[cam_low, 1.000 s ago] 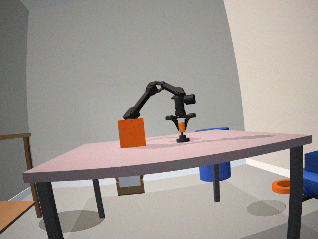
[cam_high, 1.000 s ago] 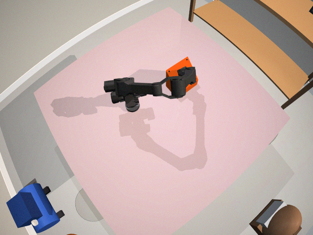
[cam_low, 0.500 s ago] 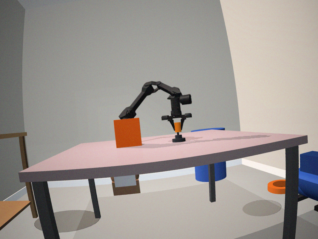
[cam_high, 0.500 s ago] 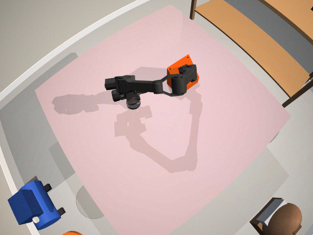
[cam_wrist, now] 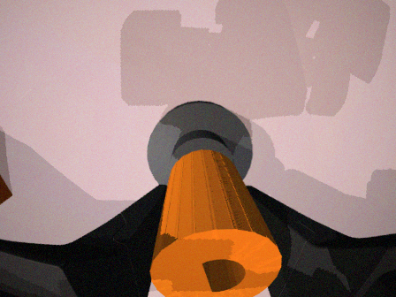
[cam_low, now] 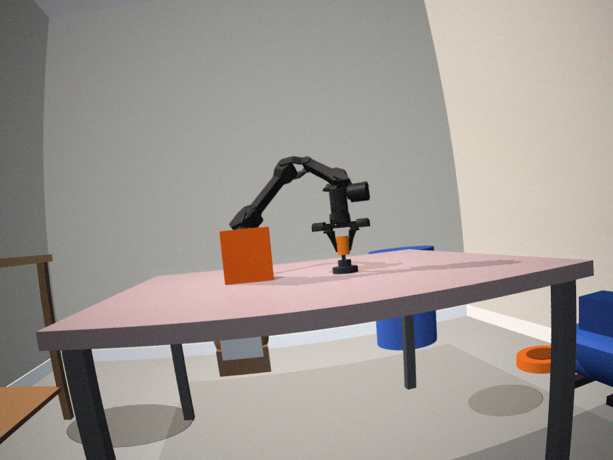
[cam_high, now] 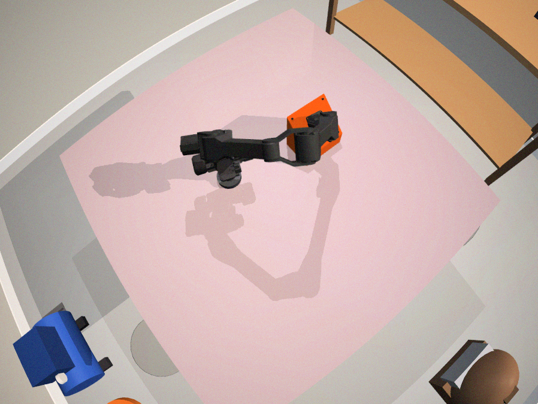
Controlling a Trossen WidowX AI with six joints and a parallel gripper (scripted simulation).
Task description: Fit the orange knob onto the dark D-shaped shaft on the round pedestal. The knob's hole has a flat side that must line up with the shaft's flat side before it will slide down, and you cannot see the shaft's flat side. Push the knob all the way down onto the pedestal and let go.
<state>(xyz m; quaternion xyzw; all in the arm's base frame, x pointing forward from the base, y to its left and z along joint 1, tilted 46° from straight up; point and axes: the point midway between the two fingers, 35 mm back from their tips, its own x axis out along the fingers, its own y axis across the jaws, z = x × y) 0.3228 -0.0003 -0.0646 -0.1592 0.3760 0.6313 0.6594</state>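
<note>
Now: the orange knob 20 mm above my gripper tip. From my gripper tip the other things lie so: pedestal: 40 mm below.
</note>
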